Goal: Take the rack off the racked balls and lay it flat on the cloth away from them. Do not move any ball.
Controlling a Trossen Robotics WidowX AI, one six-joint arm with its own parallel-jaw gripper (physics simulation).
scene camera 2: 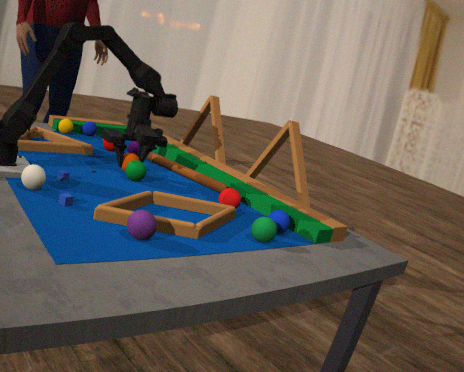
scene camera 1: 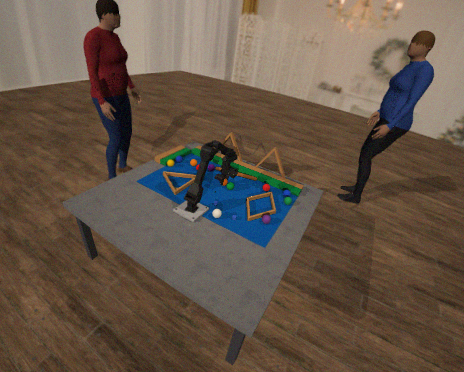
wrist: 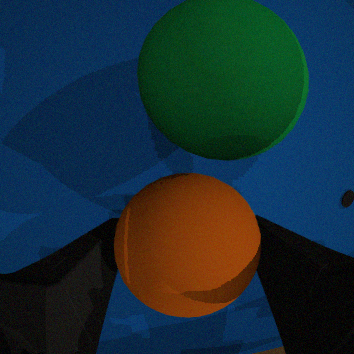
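Where they show: gripper, fingertip midpoint: (scene camera 1: 223, 183) (wrist: 185, 226); arm's base, origin of the base link: (scene camera 2: 1, 162) (scene camera 1: 191, 208).
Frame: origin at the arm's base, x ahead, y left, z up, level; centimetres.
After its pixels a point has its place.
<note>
My gripper (scene camera 1: 225, 181) {x 36.7, y -6.6, z 0.4 cm} (scene camera 2: 131, 158) {x 36.7, y -6.6, z 0.4 cm} (wrist: 185, 226) {x 36.7, y -6.6, z 0.4 cm} is shut on an orange ball (scene camera 2: 130, 161) {x 35.1, y -8.7, z 2.7 cm} (wrist: 187, 250) {x 36.7, y -8.2, z 4.1 cm}, with a finger at each side of it. Whether the ball touches the cloth is hard to tell. A green ball (scene camera 1: 230, 186) {x 32.2, y -13.3, z 2.6 cm} (scene camera 2: 136, 171) {x 32.9, y -14.8, z 1.8 cm} (wrist: 225, 80) {x 35.2, y -12.3, z 4.1 cm} is close beside it. A triangular wooden rack (scene camera 1: 180, 175) {x 30.2, y 25.4, z 0.1 cm} (scene camera 2: 55, 147) {x 23.3, y 14.3, z 0.2 cm} lies on the blue cloth (scene camera 1: 250, 232) {x -1.2, y -38.6, z -1.4 cm} (scene camera 2: 65, 245) {x -4.3, y -43.7, z -1.4 cm}, left of the gripper in the first scene view. A four-sided wooden rack (scene camera 1: 274, 202) {x 29.7, y -45.9, z 1.7 cm} (scene camera 2: 192, 201) {x 34.7, y -35.0, z 1.0 cm} lies to the right. No ball shows inside either rack.
A purple ball (scene camera 1: 266, 219) {x 9.3, y -44.8, z 3.0 cm} (scene camera 2: 141, 225) {x 9.7, y -46.6, z 2.2 cm} is at the four-sided rack's near side. A red ball (scene camera 1: 266, 187) {x 44.5, y -36.7, z 2.8 cm} (scene camera 2: 229, 198) {x 44.6, y -37.9, z 2.2 cm} is behind it. A white ball (scene camera 1: 216, 213) {x -0.1, y -16.3, z 3.0 cm} (scene camera 2: 33, 177) {x 0.8, y -18.3, z 2.1 cm} is near the arm's base. Upright wooden pieces (scene camera 1: 279, 162) {x 69.1, y -39.5, z 13.2 cm} (scene camera 2: 299, 165) {x 69.3, y -40.5, z 11.8 cm} stand behind the green rail (scene camera 2: 255, 200) {x 56.0, y -37.9, z 1.0 cm}.
</note>
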